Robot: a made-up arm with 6 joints. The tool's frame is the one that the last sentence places. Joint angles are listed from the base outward.
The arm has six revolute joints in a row. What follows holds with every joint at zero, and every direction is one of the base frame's. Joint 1 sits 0.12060 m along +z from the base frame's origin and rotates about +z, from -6.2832 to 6.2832 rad. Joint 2 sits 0.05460 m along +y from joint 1 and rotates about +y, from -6.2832 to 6.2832 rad. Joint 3 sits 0.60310 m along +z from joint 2 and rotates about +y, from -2.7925 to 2.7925 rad. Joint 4 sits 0.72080 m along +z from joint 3 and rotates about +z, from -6.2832 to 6.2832 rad. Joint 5 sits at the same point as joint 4 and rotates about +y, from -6.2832 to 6.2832 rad. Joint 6 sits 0.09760 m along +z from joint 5 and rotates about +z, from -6.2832 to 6.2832 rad. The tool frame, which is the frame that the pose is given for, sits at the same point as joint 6; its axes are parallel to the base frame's.
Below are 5 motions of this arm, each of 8 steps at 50 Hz.
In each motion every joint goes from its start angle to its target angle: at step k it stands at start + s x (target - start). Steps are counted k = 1, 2, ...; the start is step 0. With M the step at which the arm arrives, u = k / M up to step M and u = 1 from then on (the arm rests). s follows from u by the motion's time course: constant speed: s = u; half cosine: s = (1 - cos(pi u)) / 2; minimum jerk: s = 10 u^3 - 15 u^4 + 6 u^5.
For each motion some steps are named. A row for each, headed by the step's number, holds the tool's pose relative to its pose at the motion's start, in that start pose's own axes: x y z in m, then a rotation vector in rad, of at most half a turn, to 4 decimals.
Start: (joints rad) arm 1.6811 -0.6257 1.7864 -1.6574 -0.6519 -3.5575
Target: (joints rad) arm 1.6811 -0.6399 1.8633 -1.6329 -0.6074 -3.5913
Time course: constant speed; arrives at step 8
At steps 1, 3, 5, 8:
1: 0.0031 -0.0055 -0.0005 0.0060 -0.0027 0.0029
3: 0.0093 -0.0165 -0.0017 0.0181 -0.0080 0.0087
5: 0.0156 -0.0276 -0.0031 0.0305 -0.0133 0.0144
8: 0.0253 -0.0440 -0.0054 0.0495 -0.0210 0.0228

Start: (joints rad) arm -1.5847 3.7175 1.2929 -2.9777 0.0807 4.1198
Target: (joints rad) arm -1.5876 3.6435 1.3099 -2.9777 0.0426 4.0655
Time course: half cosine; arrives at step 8
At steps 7, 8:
7: -0.0200 0.0511 -0.0389 -0.0206 -0.0004 -0.0523
8: -0.0208 0.0531 -0.0405 -0.0214 -0.0004 -0.0543

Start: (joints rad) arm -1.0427 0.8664 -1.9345 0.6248 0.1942 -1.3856
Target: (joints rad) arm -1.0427 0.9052 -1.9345 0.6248 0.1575 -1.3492
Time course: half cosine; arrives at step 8
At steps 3, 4, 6, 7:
3: 0.0052 0.0051 -0.0057 0.0029 0.0064 0.0125
4: 0.0084 0.0082 -0.0093 0.0047 0.0104 0.0203
6: 0.0143 0.0139 -0.0160 0.0082 0.0178 0.0345
7: 0.0161 0.0157 -0.0181 0.0093 0.0200 0.0388

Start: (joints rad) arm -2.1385 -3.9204 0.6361 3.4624 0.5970 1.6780
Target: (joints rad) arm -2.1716 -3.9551 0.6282 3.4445 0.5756 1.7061
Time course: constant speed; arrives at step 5
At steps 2, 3, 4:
2: -0.0015 -0.0209 0.0076 0.0083 -0.0005 0.0181
3: -0.0021 -0.0314 0.0113 0.0124 -0.0006 0.0270
4: -0.0026 -0.0420 0.0149 0.0166 -0.0008 0.0359

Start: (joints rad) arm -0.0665 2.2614 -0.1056 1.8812 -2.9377 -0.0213
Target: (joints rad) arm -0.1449 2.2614 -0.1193 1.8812 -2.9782 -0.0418
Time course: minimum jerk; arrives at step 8
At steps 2, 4, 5, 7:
2: 0.0067 0.0036 0.0013 0.0045 -0.0101 -0.0058
4: 0.0324 0.0169 0.0065 0.0217 -0.0488 -0.0282
5: 0.0471 0.0244 0.0099 0.0314 -0.0707 -0.0409
7: 0.0640 0.0327 0.0140 0.0428 -0.0960 -0.0557

